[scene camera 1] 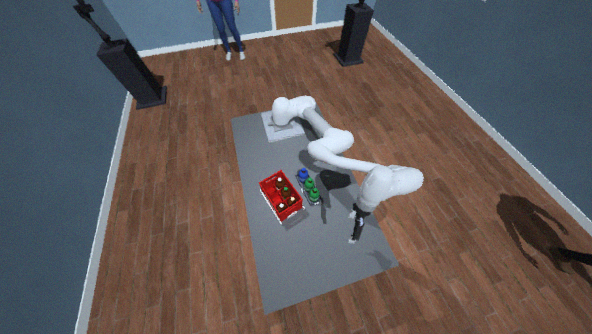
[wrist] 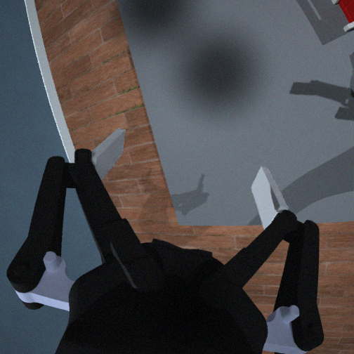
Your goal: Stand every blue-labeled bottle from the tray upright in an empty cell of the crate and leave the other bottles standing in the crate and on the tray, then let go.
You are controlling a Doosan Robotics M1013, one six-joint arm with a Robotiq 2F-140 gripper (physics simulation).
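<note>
The blue bottle stands upright at the back end of the dark tray. Two green bottles stand in front of it. The red crate is left of the tray; several brown bottles stand in it, and cells on its left side show red with no bottle. A red crate corner shows at the top right of the wrist view, where the blue bottle does not show. My gripper is open and empty, raised to the right of and in front of the tray, apart from crate and bottles.
The grey mat lies under crate and tray, with wooden floor around it. The white arm reaches from its base plate past the tray's right side. Two black pedestals and a person stand farther back.
</note>
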